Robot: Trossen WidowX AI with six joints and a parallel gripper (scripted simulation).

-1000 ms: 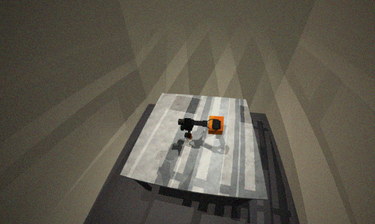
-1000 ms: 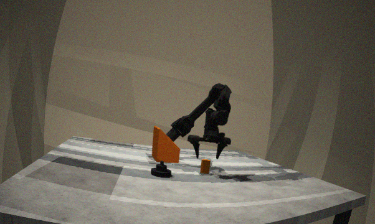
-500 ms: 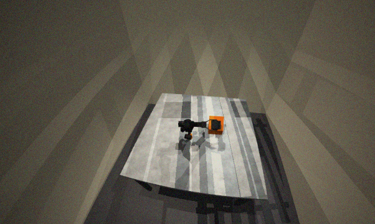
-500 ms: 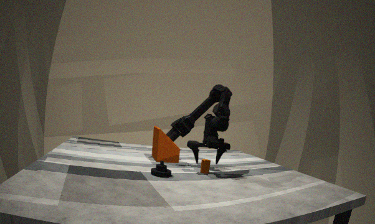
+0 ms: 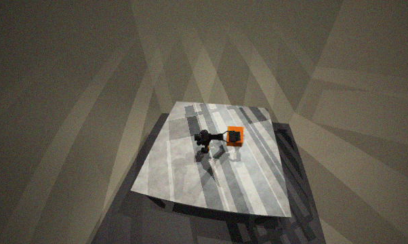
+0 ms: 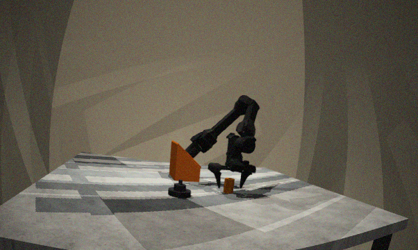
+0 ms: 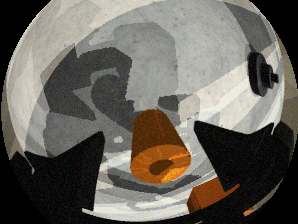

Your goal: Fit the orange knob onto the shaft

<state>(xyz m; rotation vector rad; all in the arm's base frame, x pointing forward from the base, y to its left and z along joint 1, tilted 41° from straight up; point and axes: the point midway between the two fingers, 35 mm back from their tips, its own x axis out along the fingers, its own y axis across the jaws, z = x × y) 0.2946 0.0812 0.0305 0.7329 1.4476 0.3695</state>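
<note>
My gripper tip is 1 cm past the orange knob and 1 cm below it. The rest, counted from my gripper tip: dark round pedestal: 2 cm ahead, 22 cm to the right, 1 cm above.
</note>
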